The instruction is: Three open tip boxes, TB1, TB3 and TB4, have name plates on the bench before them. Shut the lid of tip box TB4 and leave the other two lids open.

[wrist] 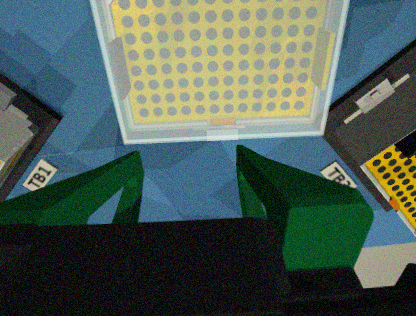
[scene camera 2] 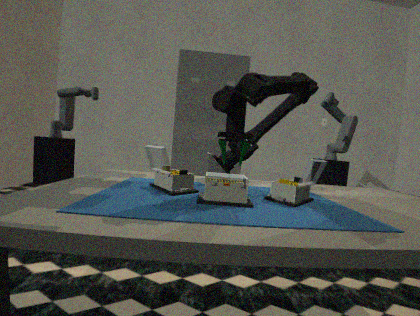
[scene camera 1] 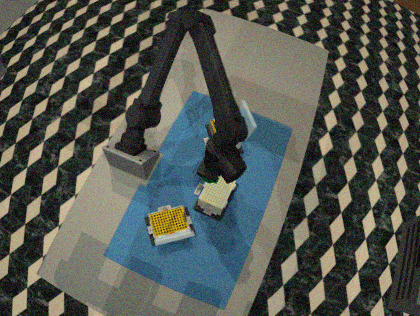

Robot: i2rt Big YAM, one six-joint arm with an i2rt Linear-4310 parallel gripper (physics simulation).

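Frame: origin at the arm's base, x left, y down, z back, level; millimetres.
Where they show: gripper, fingertip midpoint: (wrist: 188,159) (scene camera 2: 232,165) (scene camera 1: 211,175); arm's base at its link origin: (scene camera 2: 220,166) (scene camera 1: 130,148).
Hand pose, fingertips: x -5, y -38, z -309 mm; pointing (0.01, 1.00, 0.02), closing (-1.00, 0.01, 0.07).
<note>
Each offset is from my fingertips to the centre of the thing. "pt": to the spot under its first point. Level surfaces: height alone.
The middle box, TB4 @[dx -21, dy +67, dz -22 mm] (scene camera 1: 215,196) (scene camera 2: 226,192), has its clear lid @[pt dx -25, dy +28, dz -61 mm] (scene camera 2: 226,176) (wrist: 217,65) down over the yellow tips, looking about level. TB3 @[dx -186, dy +41, dz +74 mm] (scene camera 1: 170,221) (scene camera 2: 173,181) (wrist: 400,172) has its lid @[pt dx -230, dy -6, dz +3 mm] (scene camera 2: 158,157) standing open. TB1 @[dx +205, dy +73, dz +30 mm] (scene camera 1: 213,126) (scene camera 2: 290,191) (wrist: 12,135) also has its lid (scene camera 1: 248,118) (scene camera 2: 318,172) up; the arm hides much of this box in scene view 1. My gripper (scene camera 1: 211,179) (scene camera 2: 232,160) (wrist: 188,159) is partly open and empty, its green fingers on the name-plate side of TB4's lid edge, apart from it in the wrist view.
The name plates of TB1 @[pt dx +168, dy +104, dz +70 mm] (wrist: 41,175) and TB3 @[pt dx -133, dy +104, dz +111 mm] (wrist: 339,176) lie on the blue mat @[dy +106 mm] (scene camera 1: 250,200) (scene camera 2: 120,200); the gripper partly covers TB3's. Open boxes stand on both sides of TB4. The arm's base (scene camera 1: 131,162) stands on the bench beside the mat.
</note>
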